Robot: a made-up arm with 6 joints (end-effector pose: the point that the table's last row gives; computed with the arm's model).
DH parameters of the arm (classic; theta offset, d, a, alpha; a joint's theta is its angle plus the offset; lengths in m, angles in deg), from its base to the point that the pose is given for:
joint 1: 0 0.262 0 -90
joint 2: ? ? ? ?
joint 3: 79.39 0 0.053 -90
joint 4: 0 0.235 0 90
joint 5: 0 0 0.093 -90
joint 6: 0 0.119 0 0
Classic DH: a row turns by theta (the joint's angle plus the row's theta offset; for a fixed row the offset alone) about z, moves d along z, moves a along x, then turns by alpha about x.
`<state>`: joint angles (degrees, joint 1 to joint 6).
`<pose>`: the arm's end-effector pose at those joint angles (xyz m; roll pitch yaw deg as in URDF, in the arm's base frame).
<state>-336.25 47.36 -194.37 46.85 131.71 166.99</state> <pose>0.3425 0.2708 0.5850 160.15 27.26 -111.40</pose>
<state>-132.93 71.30 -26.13 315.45 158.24 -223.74</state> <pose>-0.1762 -0.0550 0.2211 14.36 29.62 -134.38</pose>
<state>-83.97 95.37 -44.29 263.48 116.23 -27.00</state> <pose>-0.1325 -0.1442 -0.0430 -78.35 10.72 122.82</pose>
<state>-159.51 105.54 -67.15 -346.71 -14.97 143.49</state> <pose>-0.2010 -0.0455 -0.2333 173.00 -23.05 46.29</pose>
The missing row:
joint 2: -79.39 0 0.3042 0
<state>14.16 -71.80 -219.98 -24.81 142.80 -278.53</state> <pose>-0.4490 -0.1765 0.4096 -31.84 18.60 -73.97</pose>
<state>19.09 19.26 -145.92 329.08 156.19 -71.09</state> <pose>0.3242 0.0398 0.5744 -164.15 31.06 69.40</pose>
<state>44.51 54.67 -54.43 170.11 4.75 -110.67</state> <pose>0.1856 0.1625 0.0280 -175.76 -1.55 -14.99</pose>
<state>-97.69 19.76 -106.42 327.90 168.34 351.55</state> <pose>-0.0992 -0.2774 0.4720 105.84 65.35 -167.03</pose>
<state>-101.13 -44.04 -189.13 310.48 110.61 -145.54</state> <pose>-0.0366 0.3818 0.7163 73.39 15.60 -63.50</pose>
